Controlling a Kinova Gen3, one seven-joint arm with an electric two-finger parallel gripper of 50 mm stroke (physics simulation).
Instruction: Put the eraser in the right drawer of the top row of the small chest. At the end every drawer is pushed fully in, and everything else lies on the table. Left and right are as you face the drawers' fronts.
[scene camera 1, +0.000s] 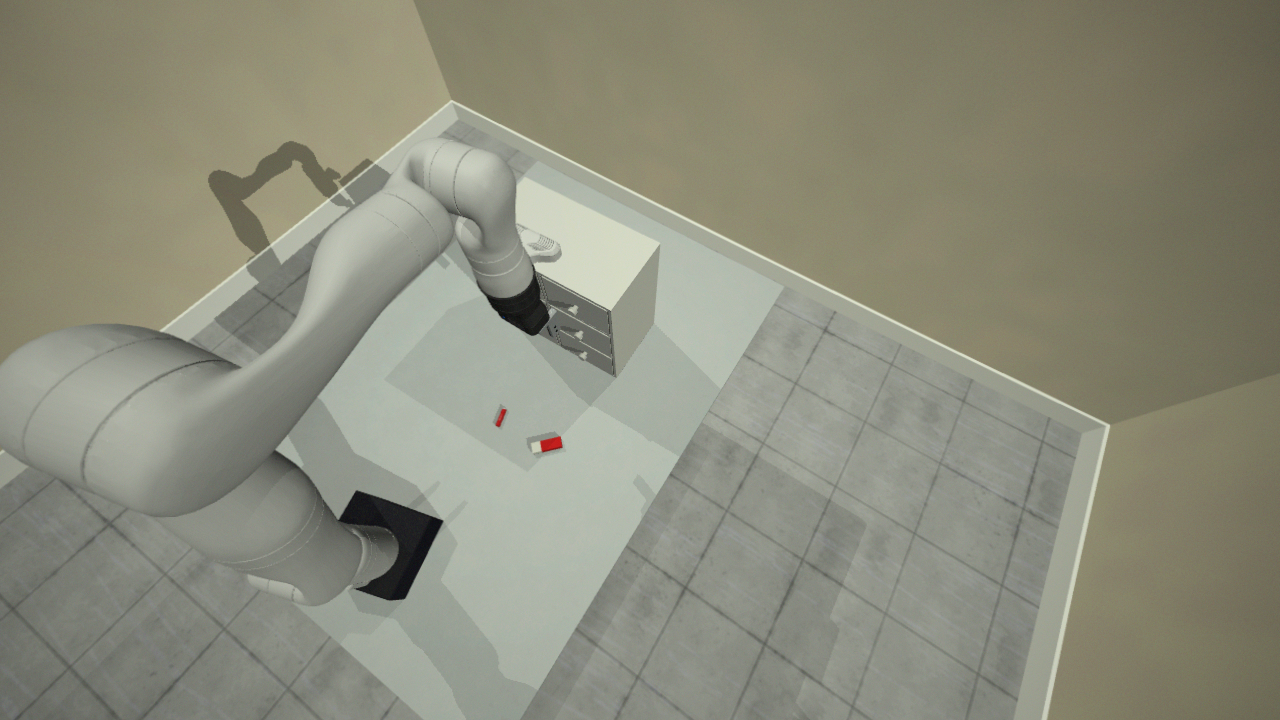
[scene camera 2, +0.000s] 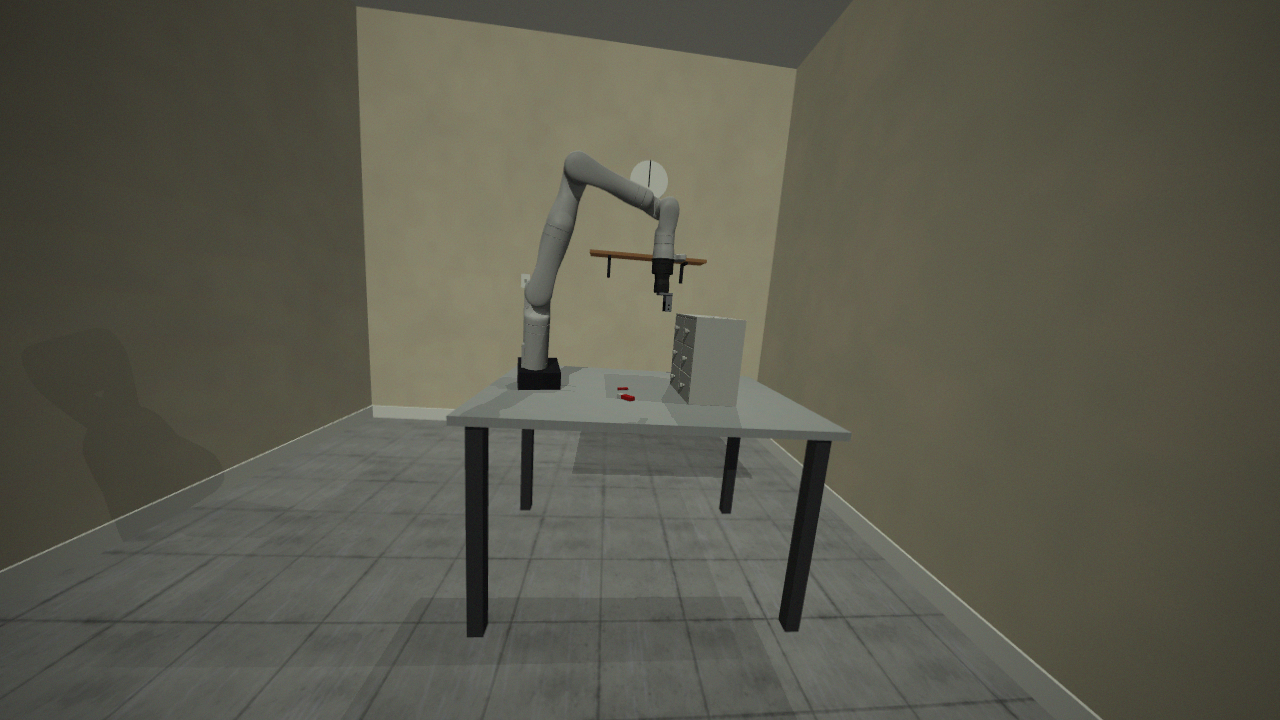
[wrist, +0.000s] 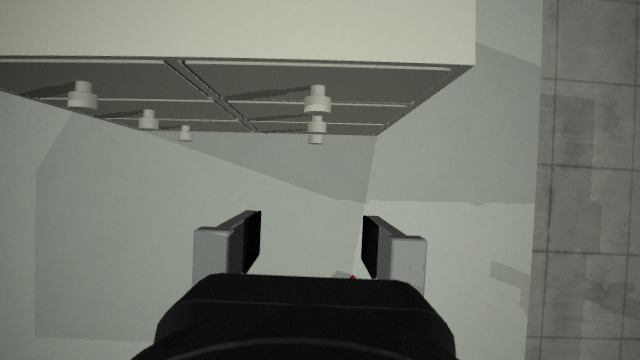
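Where they show: gripper, fingertip midpoint: (scene camera 1: 542, 324) (scene camera 2: 666, 311) (wrist: 311, 235); arm's base, link origin: (scene camera 1: 371, 553) (scene camera 2: 535, 365).
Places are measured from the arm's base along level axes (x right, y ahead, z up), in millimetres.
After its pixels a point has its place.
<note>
The eraser (scene camera 1: 551, 443) {x 151, y 347, z -65 mm} (scene camera 2: 627, 397) {x 160, y 344, z -68 mm}, a block with a red sleeve and a white end, lies flat on the table in front of the chest. In the wrist view a tiny red bit shows at the gripper body's edge; I cannot tell which object it is. The small white chest (scene camera 1: 634, 308) {x 191, y 641, z 125 mm} (scene camera 2: 716, 362) {x 191, y 645, z 79 mm} (wrist: 250, 30) {x 71, y 575, z 232 mm} has grey drawer fronts with round knobs. The right top drawer (wrist: 370, 82) {x 140, y 560, z 190 mm} looks pushed in, as do the other visible drawers. My gripper (scene camera 1: 552, 324) {x 104, y 470, z 241 mm} (scene camera 2: 666, 302) {x 104, y 470, z 241 mm} (wrist: 311, 235) {x 104, y 470, z 241 mm} is open and empty, pointing down in front of the chest, above its top's height.
A small red piece (scene camera 1: 500, 417) {x 15, y 339, z -68 mm} (scene camera 2: 622, 388) {x 18, y 338, z -72 mm} lies on the table (scene camera 1: 554, 546) {x 275, y 176, z -79 mm} (scene camera 2: 537, 413) {x 337, y 60, z -78 mm} near the eraser. The black robot base (scene camera 1: 416, 546) {x 58, y 47, z -15 mm} (scene camera 2: 538, 374) {x 64, y 22, z -21 mm} stands across the table from the chest. The arm hides part of the chest in scene camera 1.
</note>
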